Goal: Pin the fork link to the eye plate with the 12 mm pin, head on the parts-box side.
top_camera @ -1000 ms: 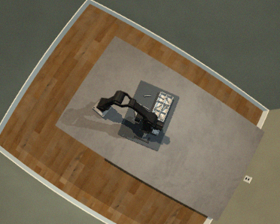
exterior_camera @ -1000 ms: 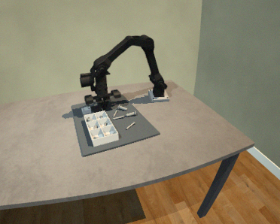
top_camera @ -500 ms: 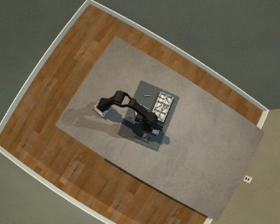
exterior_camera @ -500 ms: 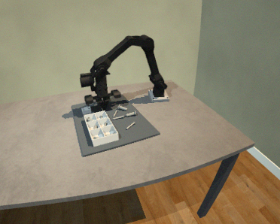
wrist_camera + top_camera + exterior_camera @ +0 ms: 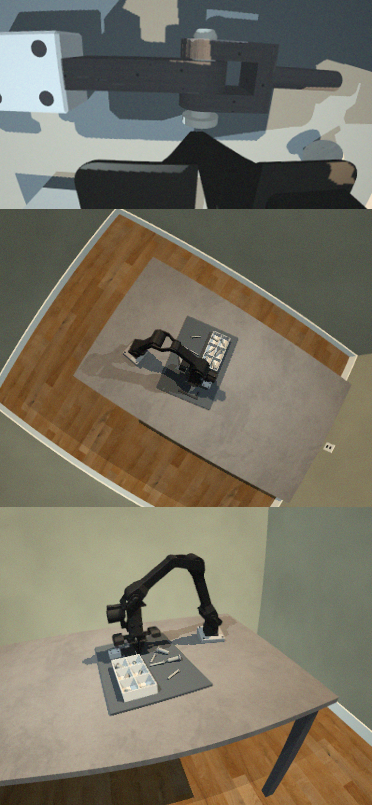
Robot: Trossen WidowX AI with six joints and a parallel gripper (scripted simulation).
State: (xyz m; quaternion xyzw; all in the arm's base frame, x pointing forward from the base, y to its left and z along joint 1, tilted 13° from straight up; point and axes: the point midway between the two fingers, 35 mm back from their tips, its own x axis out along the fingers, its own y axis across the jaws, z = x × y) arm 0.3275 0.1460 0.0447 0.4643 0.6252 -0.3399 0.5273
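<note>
The eye plate lies 3 cm ahead of my hand, 3 cm to the right of it and 3 cm below it. The rest, counted from my hand: dark bar (8 cm ahead, 11 cm to the right, 3 cm below); then pale block (10 cm ahead, 1 cm to the right, 2 cm below); then dark mat (2 cm behind, 6 cm to the left, 4 cm below).
</note>
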